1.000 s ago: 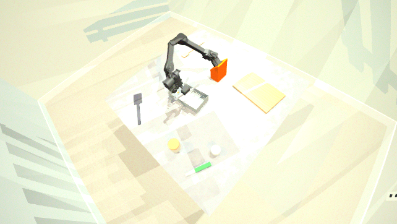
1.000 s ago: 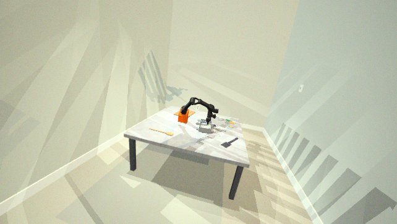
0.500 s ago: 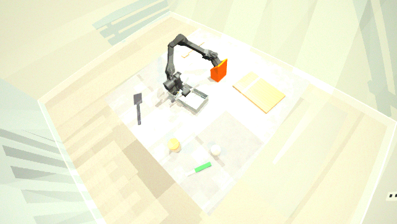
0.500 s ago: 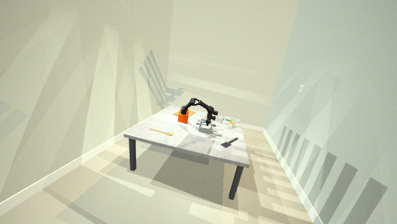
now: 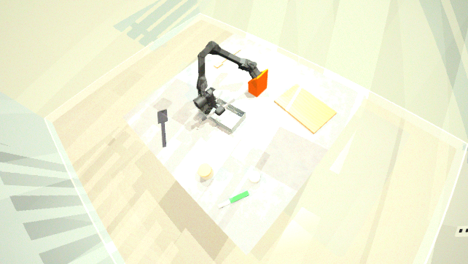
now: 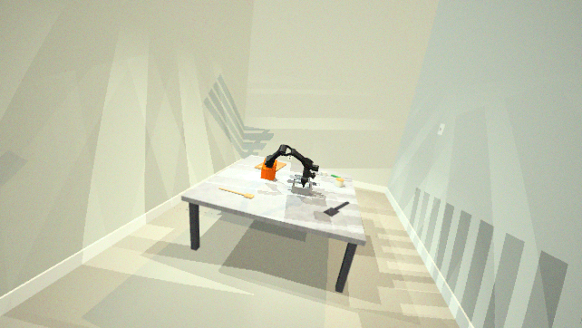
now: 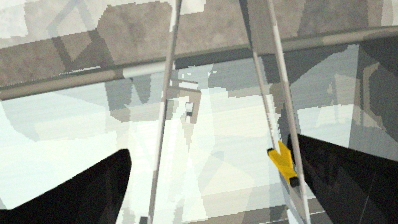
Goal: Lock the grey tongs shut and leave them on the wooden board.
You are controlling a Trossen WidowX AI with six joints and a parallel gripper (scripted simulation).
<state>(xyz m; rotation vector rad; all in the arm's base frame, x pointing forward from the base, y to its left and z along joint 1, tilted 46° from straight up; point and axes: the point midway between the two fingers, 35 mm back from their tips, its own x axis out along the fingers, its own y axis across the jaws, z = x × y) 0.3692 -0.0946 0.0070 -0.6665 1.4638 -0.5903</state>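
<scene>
My gripper tip is now 10 mm short of the yellow mark, 20 mm to the left of it and 40 mm below it. The rest, counted from my gripper tip: wooden board 450 mm behind, 430 mm to the left, 30 mm below; then roasting tin 30 mm behind, 40 mm to the left; then dark spatula 310 mm ahead, 240 mm to the right, 30 mm below.
</scene>
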